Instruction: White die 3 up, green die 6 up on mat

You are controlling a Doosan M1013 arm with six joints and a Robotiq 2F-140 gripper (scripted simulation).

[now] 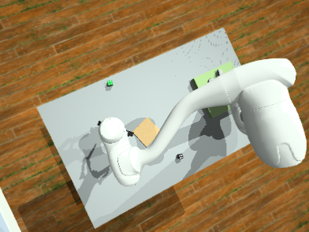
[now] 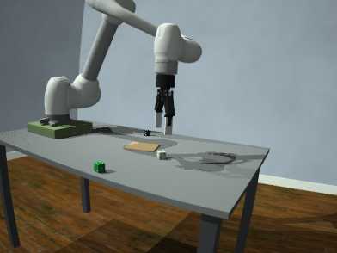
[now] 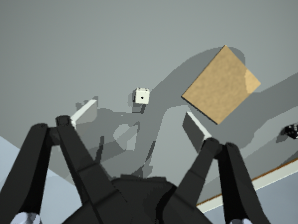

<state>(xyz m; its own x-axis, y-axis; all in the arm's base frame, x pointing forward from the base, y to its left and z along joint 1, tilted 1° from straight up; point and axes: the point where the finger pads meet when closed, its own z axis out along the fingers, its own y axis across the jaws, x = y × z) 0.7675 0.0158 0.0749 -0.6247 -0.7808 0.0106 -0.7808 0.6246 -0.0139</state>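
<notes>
Now: the white die 110 mm below my hand. From my hand the other things lie so: green die 50 mm behind, 290 mm to the right, 110 mm below; then black die 330 mm behind, 320 mm to the left, 110 mm below; then tan mat 170 mm behind, 90 mm to the left, 120 mm below.
</notes>
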